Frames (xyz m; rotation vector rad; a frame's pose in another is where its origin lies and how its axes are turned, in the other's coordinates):
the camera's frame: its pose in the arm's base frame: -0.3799 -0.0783 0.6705 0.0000 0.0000 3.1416
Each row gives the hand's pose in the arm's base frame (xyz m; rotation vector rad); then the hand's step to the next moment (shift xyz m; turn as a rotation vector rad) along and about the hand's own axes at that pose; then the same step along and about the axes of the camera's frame.
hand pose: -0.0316 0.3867 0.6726 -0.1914 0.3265 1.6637
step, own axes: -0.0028 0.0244 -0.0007 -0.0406 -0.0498 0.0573
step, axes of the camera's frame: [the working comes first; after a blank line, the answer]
step, axes of the arm's base frame: -0.0239 -0.0051 0.0027 0.0580 -0.0151 0.0618

0.0239 0.0051 0.0027 -0.0580 0.0151 0.0618
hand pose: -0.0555 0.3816 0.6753 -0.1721 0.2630 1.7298
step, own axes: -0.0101 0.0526 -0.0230 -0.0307 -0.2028 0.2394
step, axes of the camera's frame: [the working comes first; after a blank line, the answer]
step, axes of the arm's base frame: -0.0507 -0.0242 -0.0154 0.2128 0.0681 0.2224

0.0507 0.0242 -0.0154 -0.2128 -0.0681 0.2224
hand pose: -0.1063 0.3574 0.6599 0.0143 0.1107 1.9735
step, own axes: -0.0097 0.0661 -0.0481 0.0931 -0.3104 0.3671
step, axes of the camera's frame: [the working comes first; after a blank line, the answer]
step, axes of the arm's base frame: -0.0597 -0.0381 -0.0419 0.2704 0.2328 0.3353

0.0597 0.0381 -0.0419 -0.2704 -0.2328 0.3353
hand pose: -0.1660 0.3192 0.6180 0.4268 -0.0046 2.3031
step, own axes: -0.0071 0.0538 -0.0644 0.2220 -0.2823 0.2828
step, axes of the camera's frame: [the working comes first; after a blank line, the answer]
step, axes of the arm's base frame: -0.0529 -0.0339 -0.0561 0.1425 0.3153 0.2987

0.0529 0.0339 -0.0561 -0.1425 -0.3153 0.2987
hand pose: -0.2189 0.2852 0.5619 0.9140 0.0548 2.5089
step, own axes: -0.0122 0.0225 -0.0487 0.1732 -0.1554 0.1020
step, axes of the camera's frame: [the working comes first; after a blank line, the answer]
step, axes of the arm's base frame: -0.0312 -0.0196 -0.0409 0.0111 0.2024 0.1532

0.0312 0.0196 -0.0409 -0.0111 -0.2024 0.1532
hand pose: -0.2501 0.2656 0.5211 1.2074 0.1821 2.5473
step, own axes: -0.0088 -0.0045 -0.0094 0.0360 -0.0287 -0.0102
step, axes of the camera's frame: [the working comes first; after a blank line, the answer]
step, axes of the arm's base frame: -0.0010 0.0015 -0.0135 -0.0227 0.0393 0.0128

0.0010 -0.0015 -0.0135 0.0227 -0.0393 0.0128
